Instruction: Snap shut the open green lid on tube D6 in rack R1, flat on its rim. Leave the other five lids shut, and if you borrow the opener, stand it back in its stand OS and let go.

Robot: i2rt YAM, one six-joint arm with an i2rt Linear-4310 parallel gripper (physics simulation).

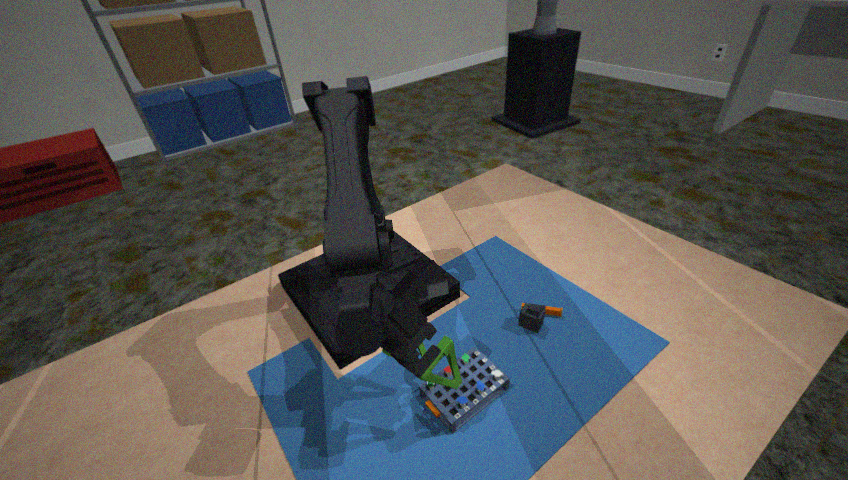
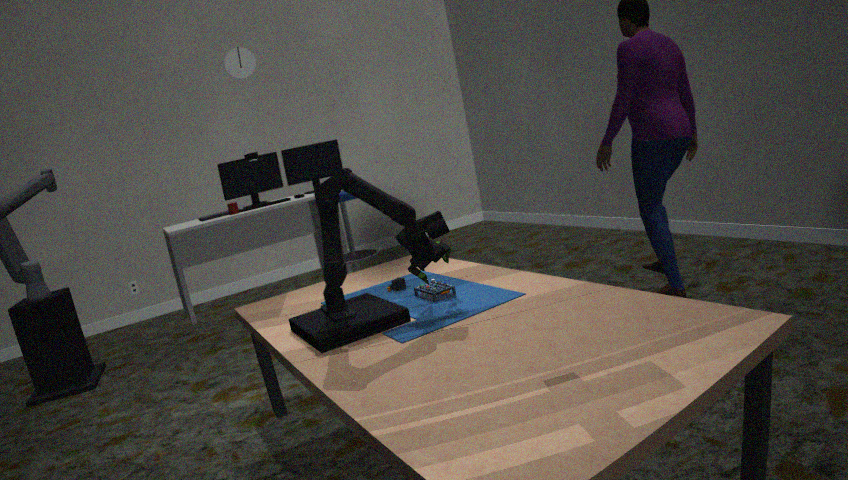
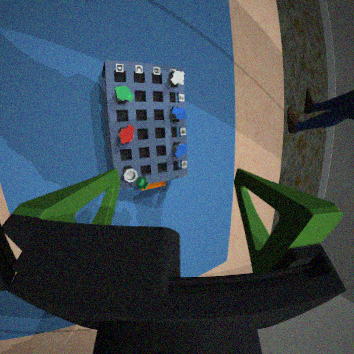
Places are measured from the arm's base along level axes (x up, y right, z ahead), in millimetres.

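Pixels of known places: gripper, fingertip midpoint: (image 1: 442,374) (image 2: 437,272) (image 3: 176,174); arm's base at its link origin: (image 2: 337,312).
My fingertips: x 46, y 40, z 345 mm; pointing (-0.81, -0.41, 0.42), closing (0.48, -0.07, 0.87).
Observation:
Ahead of a thing's pixels: the offset from my fingertips to its middle. "spot": to the spot under its first point. Level surfaces: height alone.
Rack R1 {dx -57, dy -39, dz -3 mm} (image 3: 132,117) (image 1: 482,406) (image 2: 435,290) stands on the blue mat. At its D6 corner, the open tube {spot: dx -51, dy +10, dz -24 mm} (image 3: 130,175) shows a pale ring-shaped mouth. Its dark green lid {dx -37, dy +13, dz -19 mm} (image 3: 142,182) is swung out beside it, over the rack's end. The other lids look shut: green {dx -47, dy -68, dz -35 mm} (image 3: 123,93) (image 1: 465,358), red {dx -47, dy -30, dz -30 mm} (image 3: 127,134) (image 1: 448,369), white {dx -47, dy -94, dz +19 mm} (image 3: 177,77) (image 1: 496,373), blue {dx -47, dy -56, dz +24 mm} (image 3: 179,113) and blue {dx -47, dy -17, dz +29 mm} (image 3: 180,150). My gripper (image 3: 176,174) is wide open and empty above the rack's D6 end. Stand OS {dx -66, dy -240, dz -58 mm} (image 1: 531,318) is a dark block; the opener cannot be told apart in it.
The blue mat {dx -86 mm} (image 1: 571,374) lies on the wooden table {dx -89 mm} (image 1: 714,297) (image 2: 505,368). An orange bar {dx -77, dy -279, dz -71 mm} (image 1: 553,311) sits beside the stand, and an orange piece {spot: dx -62, dy +26, dz +6 mm} (image 1: 432,408) (image 3: 153,186) is at the rack's end. A person (image 2: 654,95) stands beyond the table.

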